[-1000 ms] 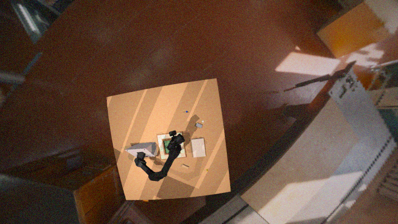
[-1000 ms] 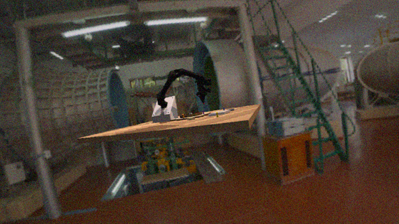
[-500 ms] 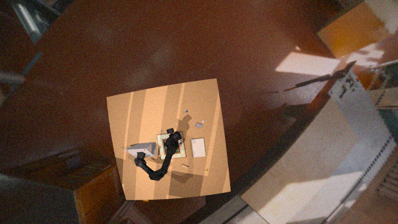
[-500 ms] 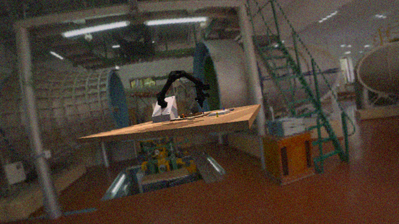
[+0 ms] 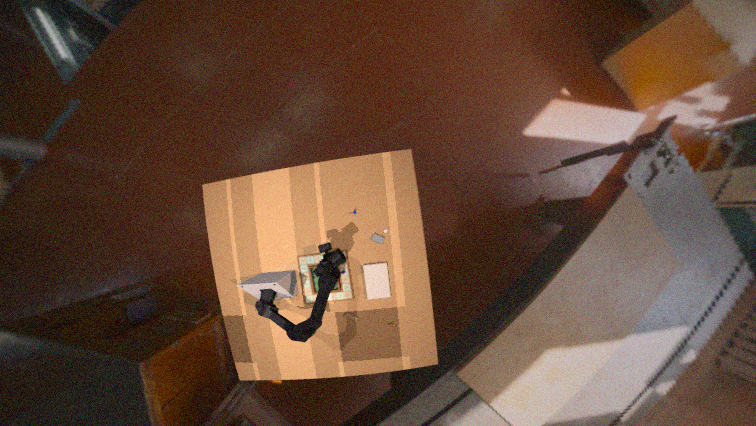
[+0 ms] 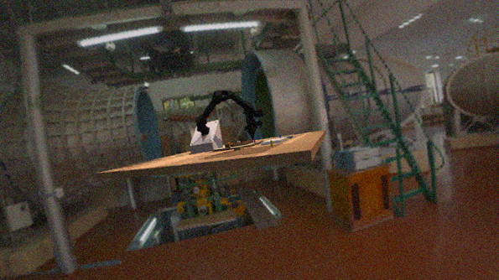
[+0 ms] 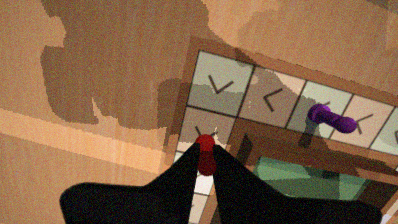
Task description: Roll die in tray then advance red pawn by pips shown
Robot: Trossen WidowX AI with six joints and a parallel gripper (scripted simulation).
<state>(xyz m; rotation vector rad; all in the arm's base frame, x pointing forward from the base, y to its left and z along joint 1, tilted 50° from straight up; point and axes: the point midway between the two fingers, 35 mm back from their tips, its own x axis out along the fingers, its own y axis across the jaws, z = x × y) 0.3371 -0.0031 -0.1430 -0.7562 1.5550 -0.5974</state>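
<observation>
The purple pawn lies 9 cm to the right of my gripper tip, 4 cm ahead of it and 1 cm below it. Round my gripper tip: red pawn: 1 cm above; green tray: 11 cm to the right, 7 cm behind, 3 cm below; die: 12 cm to the right, 7 cm behind, 1 cm below.
</observation>
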